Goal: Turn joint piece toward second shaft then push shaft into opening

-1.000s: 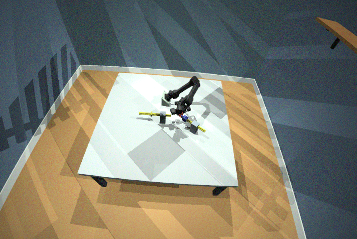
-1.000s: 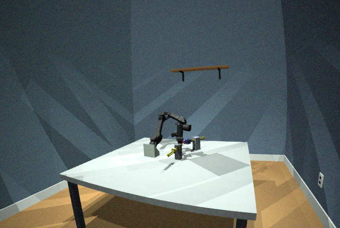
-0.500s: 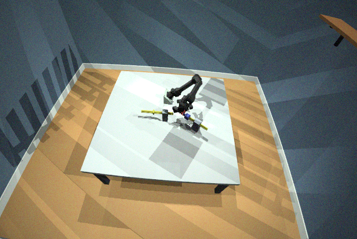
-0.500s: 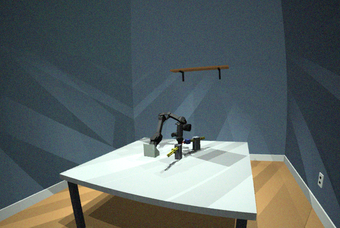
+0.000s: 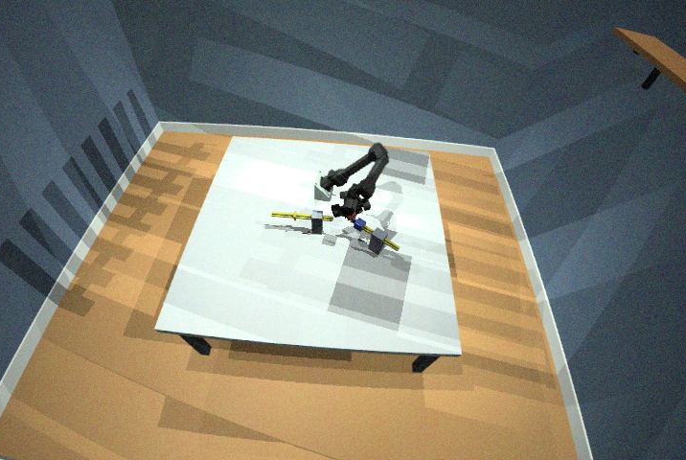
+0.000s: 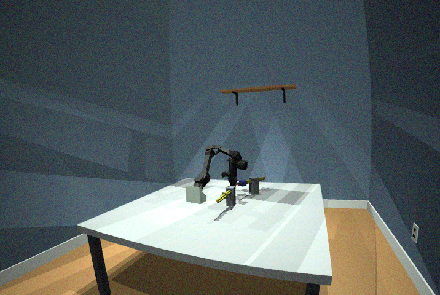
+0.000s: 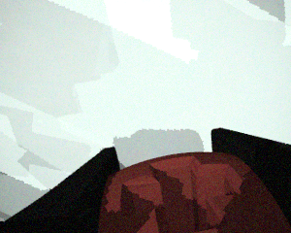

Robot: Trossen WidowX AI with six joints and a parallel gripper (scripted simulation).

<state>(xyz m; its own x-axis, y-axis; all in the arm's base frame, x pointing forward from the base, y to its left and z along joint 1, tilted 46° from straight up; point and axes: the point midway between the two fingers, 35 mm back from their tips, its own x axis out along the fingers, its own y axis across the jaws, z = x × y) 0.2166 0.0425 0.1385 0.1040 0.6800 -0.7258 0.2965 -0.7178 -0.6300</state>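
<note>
The red joint piece lies 2 cm ahead of my gripper tip, 1 cm to the left of it and 4 cm above it.
</note>
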